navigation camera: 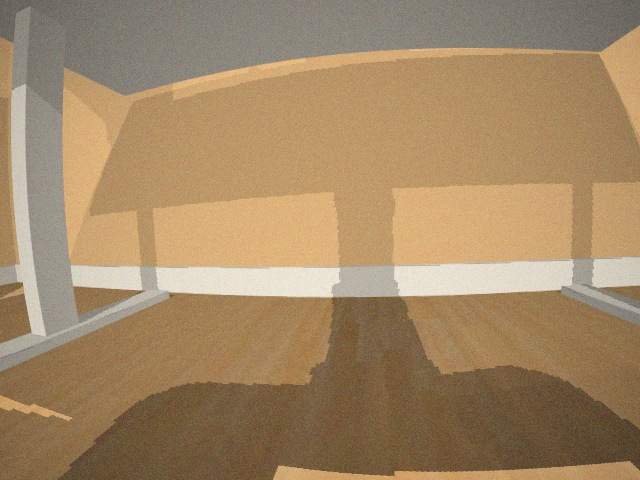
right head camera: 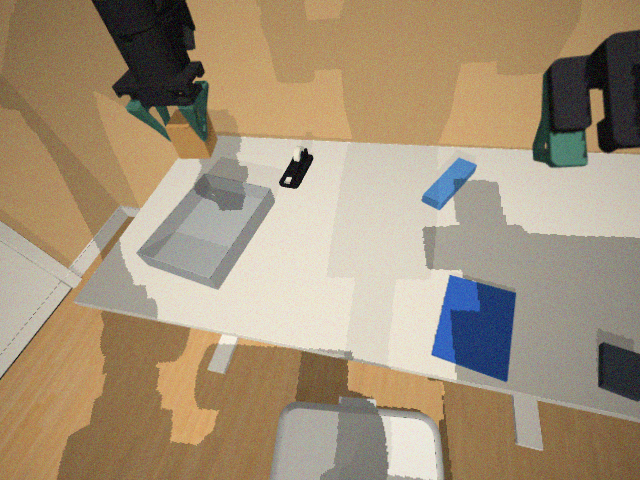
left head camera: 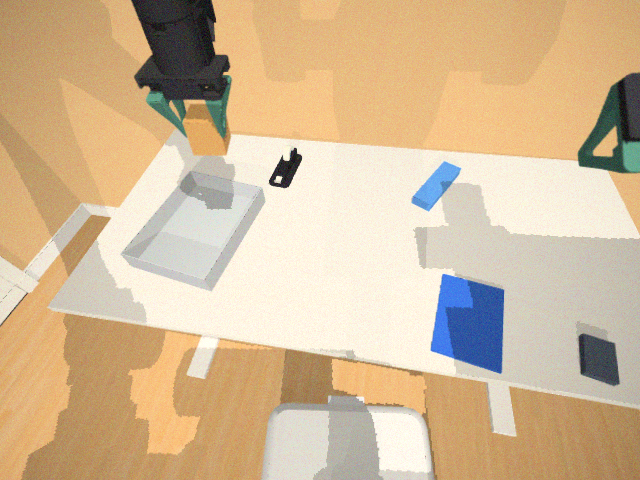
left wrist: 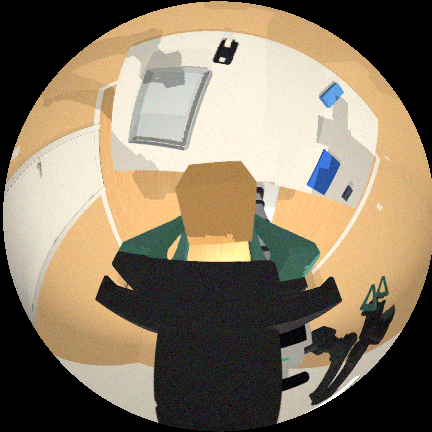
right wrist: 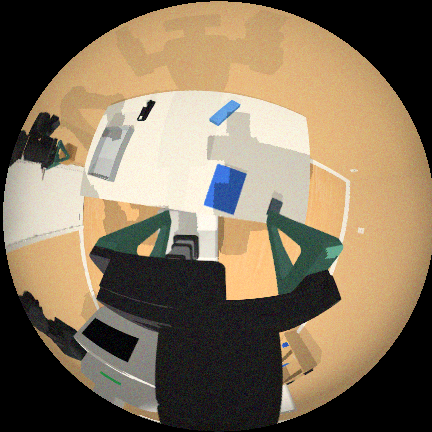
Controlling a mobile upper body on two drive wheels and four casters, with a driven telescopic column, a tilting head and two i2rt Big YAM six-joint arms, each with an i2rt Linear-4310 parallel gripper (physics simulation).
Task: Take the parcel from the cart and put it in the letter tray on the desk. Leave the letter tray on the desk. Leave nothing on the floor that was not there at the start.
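Places are measured from the left arm's base along level axes (x back, y right, z up), in millimetres.
Pixels of known places: left gripper, fingertip midpoint: (right head camera: 189, 139) (left head camera: 206, 135) (left wrist: 218, 216) (right wrist: 65, 159); right gripper, fingertip midpoint: (right head camera: 598, 148) (left head camera: 635, 156) (left wrist: 378, 279) (right wrist: 218, 215); right arm's base at its link origin: (left wrist: 325, 341).
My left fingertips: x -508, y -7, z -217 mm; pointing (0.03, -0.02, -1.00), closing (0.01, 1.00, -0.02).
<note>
For each thing: its middle in the pictures, then the offset to it from my left fingertips. "spot": a spot on its surface instead. Level surfaces: height alone.
- orange-brown box at the middle of its body: (left wrist: 217, 198) (left head camera: 208, 130) (right head camera: 193, 134) (right wrist: 66, 154) dy -1, dx -17, dz -3 mm
- letter tray at the middle of its body: (left head camera: 199, 225) (right head camera: 210, 225) (left wrist: 165, 104) (right wrist: 107, 151) dy -202, dx -181, dz -435 mm
- white desk at its surface level: dz -467 mm
- black stapler-like object at the middle of its body: (left head camera: 285, 163) (right head camera: 295, 163) (left wrist: 225, 48) (right wrist: 144, 108) dy +20, dx -448, dz -432 mm
- light blue block at the middle of its body: (right head camera: 449, 183) (left head camera: 436, 185) (left wrist: 332, 93) (right wrist: 224, 111) dy +509, dx -363, dz -451 mm
- blue flat item at the middle of its body: (right head camera: 475, 323) (left head camera: 469, 318) (right wrist: 225, 188) (left wrist: 324, 173) dy +511, dx +78, dz -462 mm
- dark block at the middle of its body: (right head camera: 619, 370) (left head camera: 598, 358) (right wrist: 274, 207) (left wrist: 346, 192) dy +759, dx +164, dz -457 mm
- desk leg at a spot on its surface: (navigation camera: 46, 180) spot: dy -330, dx -290, dz -846 mm
The parcel, an orange-brown box (left head camera: 207, 135) (right head camera: 190, 138) (left wrist: 216, 202), is held between the fingers of my left gripper (left head camera: 205, 124) (right head camera: 185, 126) (left wrist: 218, 216), above the back left part of the desk. The letter tray (left head camera: 193, 227) (right head camera: 206, 232) (left wrist: 167, 107) (right wrist: 111, 152), grey and open-topped, lies on the left part of the white desk (left head camera: 330, 268) (right head camera: 310, 289) (left wrist: 240, 125) (right wrist: 175, 155). The held parcel appears above and behind the tray. My right gripper (right wrist: 218, 215) is open and empty; in the left head camera part of it shows at the right edge. The cart cannot be made out clearly.
A black stapler-like object (left head camera: 285, 167) (right head camera: 296, 168) stands right of the tray. A light blue block (left head camera: 436, 186) (right head camera: 449, 183), a blue flat item (left head camera: 470, 322) (right head camera: 475, 328) and a dark block (left head camera: 598, 359) (right head camera: 620, 370) lie on the desk. A desk leg (navigation camera: 46, 180) shows at left in the navigation camera.
</note>
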